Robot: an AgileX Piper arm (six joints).
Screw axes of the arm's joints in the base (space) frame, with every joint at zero. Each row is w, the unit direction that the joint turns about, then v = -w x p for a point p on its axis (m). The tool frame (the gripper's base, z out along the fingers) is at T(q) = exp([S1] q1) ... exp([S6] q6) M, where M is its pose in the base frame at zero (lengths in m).
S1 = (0, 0, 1, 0, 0, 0)
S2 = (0, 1, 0, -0.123, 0, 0)
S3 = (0, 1, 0, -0.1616, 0, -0.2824)
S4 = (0.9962, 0, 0.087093, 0, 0.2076, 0)
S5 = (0, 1, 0, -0.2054, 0, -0.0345)
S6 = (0.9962, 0, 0.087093, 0, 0.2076, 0)
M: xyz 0.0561 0 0.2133 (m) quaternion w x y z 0.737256 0 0.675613 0
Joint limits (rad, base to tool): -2.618..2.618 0..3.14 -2.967..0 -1.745..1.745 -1.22..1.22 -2.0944..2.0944
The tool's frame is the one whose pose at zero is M.
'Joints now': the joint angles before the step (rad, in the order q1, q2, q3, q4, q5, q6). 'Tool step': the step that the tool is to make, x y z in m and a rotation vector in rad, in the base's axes. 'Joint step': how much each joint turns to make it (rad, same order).
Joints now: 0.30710, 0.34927, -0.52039, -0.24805, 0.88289, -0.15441
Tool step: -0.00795, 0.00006, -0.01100, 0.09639, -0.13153, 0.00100
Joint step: -0.00012, -0.10592, 0.08322, 0.00935, -0.12489, 0.06038
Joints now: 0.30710, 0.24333, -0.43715, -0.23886, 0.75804, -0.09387
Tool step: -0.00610, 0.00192, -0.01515, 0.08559, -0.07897, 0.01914
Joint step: -0.00009, -0.09086, 0.08348, 0.03976, -0.09202, 0.02781
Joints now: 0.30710, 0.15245, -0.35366, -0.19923, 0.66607, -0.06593
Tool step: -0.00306, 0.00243, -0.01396, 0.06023, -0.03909, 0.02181
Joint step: -0.00001, -0.06220, 0.06694, 0.04639, -0.06068, 0.00438
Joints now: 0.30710, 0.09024, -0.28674, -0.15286, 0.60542, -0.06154
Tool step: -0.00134, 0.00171, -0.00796, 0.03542, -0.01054, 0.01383
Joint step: -0.00005, -0.03055, 0.03494, 0.03532, -0.02556, -0.00252
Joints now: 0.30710, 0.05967, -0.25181, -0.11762, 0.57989, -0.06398
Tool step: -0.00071, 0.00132, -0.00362, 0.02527, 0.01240, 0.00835
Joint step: -0.00003, -0.00868, 0.01160, 0.02991, 0.00122, -0.00101
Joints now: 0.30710, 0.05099, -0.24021, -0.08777, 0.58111, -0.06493
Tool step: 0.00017, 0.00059, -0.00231, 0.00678, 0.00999, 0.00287
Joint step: -0.00005, -0.00050, 0.00680, 0.01045, 0.00115, -0.00064
